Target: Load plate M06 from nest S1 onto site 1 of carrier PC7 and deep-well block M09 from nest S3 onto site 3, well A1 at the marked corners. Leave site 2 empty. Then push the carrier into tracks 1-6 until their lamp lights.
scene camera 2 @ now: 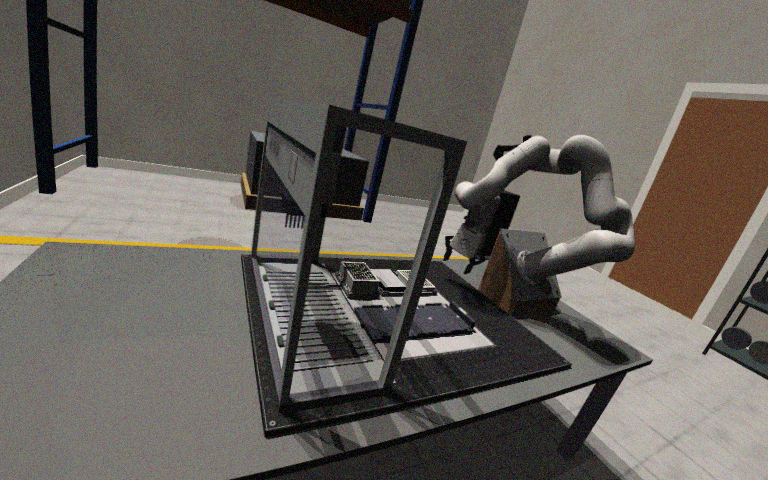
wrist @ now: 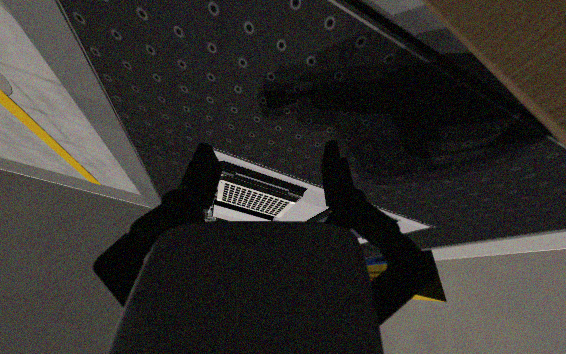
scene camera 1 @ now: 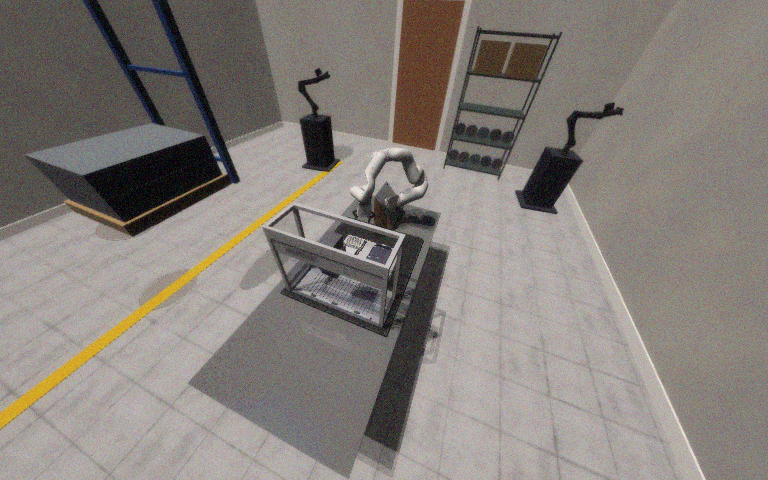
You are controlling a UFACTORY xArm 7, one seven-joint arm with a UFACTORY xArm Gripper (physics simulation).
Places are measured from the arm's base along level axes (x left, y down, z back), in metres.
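Pixels of known places: gripper, fingertip midpoint: (scene camera 2: 455, 266) (wrist: 269, 154) (scene camera 1: 362, 221); arm's base, link origin: (scene camera 2: 528, 267) (scene camera 1: 390, 204).
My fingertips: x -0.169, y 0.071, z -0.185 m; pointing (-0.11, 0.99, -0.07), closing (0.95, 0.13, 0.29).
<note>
Ahead of a thing's pixels: the offset from my fingertips to its middle. "*": to the spot under its first point.
My gripper (scene camera 2: 458, 261) (wrist: 269, 154) is open and empty, tilted above the dark board on the robot's side of the nests. A flat plate with a white well grid (scene camera 2: 405, 275) (wrist: 255, 198) sits in the nest nearest the robot. A taller deep-well block (scene camera 2: 359, 278) (scene camera 1: 355, 243) sits at the other end of the nest row, with a pale nest {* dz -0.276, dx -0.021, dy +0.037 m} (scene camera 2: 389, 277) between them. The dark carrier {dz -0.319, dx +0.185, dy +0.048 m} (scene camera 2: 376, 322) (scene camera 1: 380, 252) lies flat beside the nests, with no plate seen on it. The striped tracks (scene camera 2: 280, 294) lie beyond. Labels, corner marks and lamp are unreadable.
A grey upright frame (scene camera 1: 334, 263) (scene camera 2: 434, 226) spans the tracks, and its posts partly hide the deck in scene camera 2. The robot's brown base block (scene camera 2: 495, 274) (wrist: 520, 60) stands behind the board. A storage rack (scene camera 1: 495, 74) stands by the far wall.
</note>
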